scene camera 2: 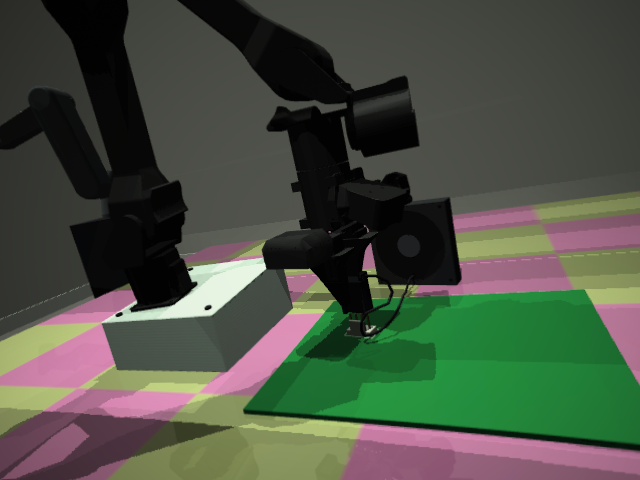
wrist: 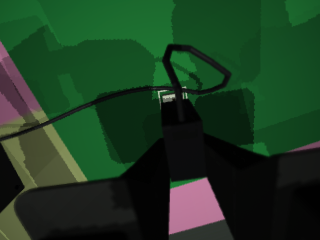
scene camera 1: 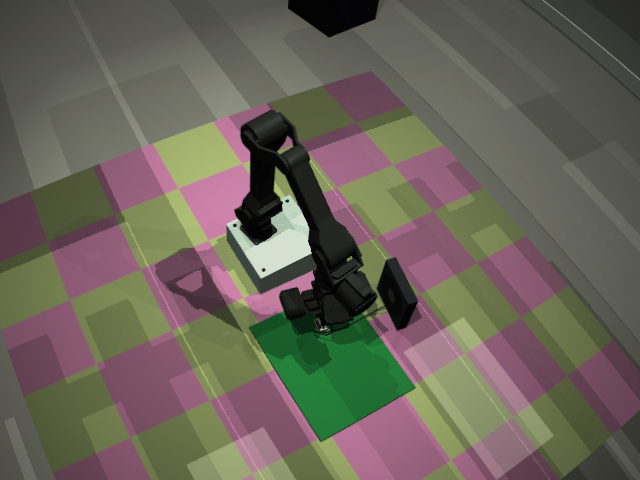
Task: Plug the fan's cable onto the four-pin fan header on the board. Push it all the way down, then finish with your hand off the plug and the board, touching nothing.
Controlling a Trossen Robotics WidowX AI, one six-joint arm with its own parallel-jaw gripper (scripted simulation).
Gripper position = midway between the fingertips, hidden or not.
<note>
I see my gripper [scene camera 2: 350,301], a dark fan plug [scene camera 2: 360,297], a black square fan [scene camera 2: 423,244] and a green board [scene camera 2: 542,365].
My gripper also shows in the wrist view [wrist: 181,142] and in scene camera 1 [scene camera 1: 321,314]. The dark fan plug also shows in the wrist view [wrist: 184,141]. The black square fan is seen too in scene camera 1 [scene camera 1: 396,292].
</note>
